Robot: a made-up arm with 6 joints. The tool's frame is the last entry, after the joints.
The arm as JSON. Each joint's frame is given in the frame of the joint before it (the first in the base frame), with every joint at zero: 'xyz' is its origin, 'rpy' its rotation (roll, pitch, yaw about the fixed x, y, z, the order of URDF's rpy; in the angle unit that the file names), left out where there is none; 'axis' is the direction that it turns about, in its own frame. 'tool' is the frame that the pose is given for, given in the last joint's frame.
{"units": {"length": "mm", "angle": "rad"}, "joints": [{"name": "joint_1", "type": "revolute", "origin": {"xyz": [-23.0, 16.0, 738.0]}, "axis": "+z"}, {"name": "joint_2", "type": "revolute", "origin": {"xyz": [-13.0, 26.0, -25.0]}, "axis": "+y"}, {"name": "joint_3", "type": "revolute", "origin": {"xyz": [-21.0, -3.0, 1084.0]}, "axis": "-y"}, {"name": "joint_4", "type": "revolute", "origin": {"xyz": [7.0, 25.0, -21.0]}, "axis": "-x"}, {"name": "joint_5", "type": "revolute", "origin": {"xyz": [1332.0, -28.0, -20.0]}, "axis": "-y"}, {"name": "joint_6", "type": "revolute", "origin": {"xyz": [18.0, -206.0, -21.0]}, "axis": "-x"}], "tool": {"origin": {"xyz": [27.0, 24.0, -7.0], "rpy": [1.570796, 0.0, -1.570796]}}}
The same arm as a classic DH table. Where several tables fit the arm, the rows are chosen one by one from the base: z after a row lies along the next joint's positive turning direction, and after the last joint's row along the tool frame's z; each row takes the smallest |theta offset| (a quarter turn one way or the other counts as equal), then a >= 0, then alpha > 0; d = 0 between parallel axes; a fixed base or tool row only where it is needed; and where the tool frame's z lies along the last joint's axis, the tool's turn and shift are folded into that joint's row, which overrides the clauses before.
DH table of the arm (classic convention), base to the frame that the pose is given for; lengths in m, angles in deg. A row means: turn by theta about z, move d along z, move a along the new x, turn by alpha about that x. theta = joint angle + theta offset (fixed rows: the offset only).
base (fixed): d 0  theta offset -34.82  a -0.028  alpha 0
joint_1: d 0.713  theta offset 34.82  a -0.013  alpha -90
joint_2: d 0  theta offset 88.89  a -1.0842  alpha 180
joint_3: d -0.048  theta offset -1.11  a 0.021  alpha 90
joint_4: d -1.339  theta offset 0  a 0.02  alpha -90
joint_5: d 0.234  theta offset 0  a 0.021  alpha 90
joint_6: d 0  theta offset -73.74  a 0.025  alpha 0
tool (fixed): d -0.045  theta offset 163.74  a 0  alpha 0

